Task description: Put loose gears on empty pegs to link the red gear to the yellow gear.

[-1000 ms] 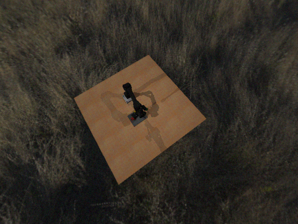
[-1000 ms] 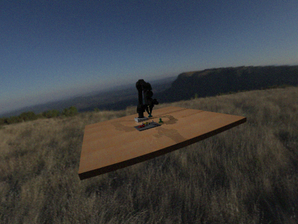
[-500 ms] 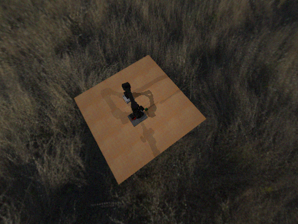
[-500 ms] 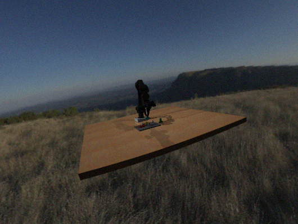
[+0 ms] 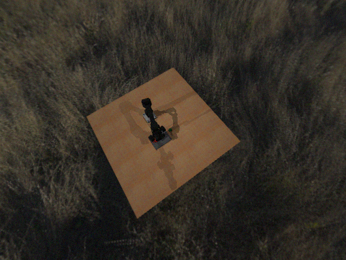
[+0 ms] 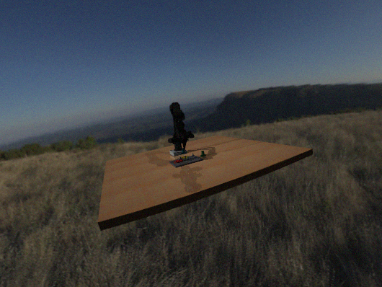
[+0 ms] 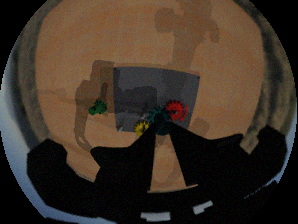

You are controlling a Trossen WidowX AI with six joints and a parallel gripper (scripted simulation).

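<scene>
The teal gear lies 10 mm below my gripper tip. Also, from my gripper tip: yellow gear 60 mm behind, 30 mm to the left, 70 mm below; red arrow 10 mm behind, 80 mm to the right, 80 mm below; red gear 40 mm to the right, 70 mm below.
</scene>
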